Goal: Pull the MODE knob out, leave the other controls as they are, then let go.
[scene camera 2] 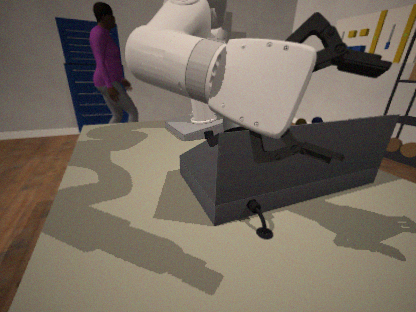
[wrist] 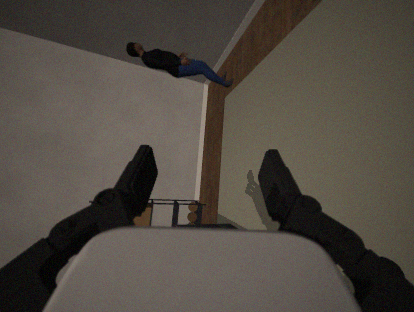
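Seen in the pictures: gripper, fingertip midpoint: [scene camera 2: 361, 116] [wrist: 208, 161]; arm's base, origin of the base link: [scene camera 2: 203, 119].
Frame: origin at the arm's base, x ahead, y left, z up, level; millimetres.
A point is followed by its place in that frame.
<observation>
A dark grey sloped console [scene camera 2: 240, 182] {x 602, y -283, z 36 mm} stands on the table, with its back toward scene camera 2. Its control face is turned away, so the MODE knob and its label do not show in either view. Two small rounded tops, one dark yellow [scene camera 2: 300, 121] {x 594, y -118, z 136 mm} and one blue [scene camera 2: 317, 120] {x 603, y -70, z 135 mm}, peek over its upper edge; I cannot tell what they are. My gripper [scene camera 2: 354, 111] {x 770, y -281, z 198 mm} [wrist: 208, 161] {x 770, y -281, z 198 mm} is wide open, with nothing between its fingers. It is sideways, one finger above the console's top edge and the other overlapping its back in the scene view.
A short black cable [scene camera 2: 261, 220] {x 649, y -262, z -31 mm} comes out of the console's lower back onto the table [scene camera 2: 125, 280] {x 621, y -512, z -56 mm}. The arm's base plate [scene camera 2: 187, 131] {x 77, y -129, z -21 mm} is behind the console. A person in purple [scene camera 2: 106, 55] stands by a blue cabinet [scene camera 2: 75, 45]. A shelf rack [wrist: 175, 214] shows low in the wrist view.
</observation>
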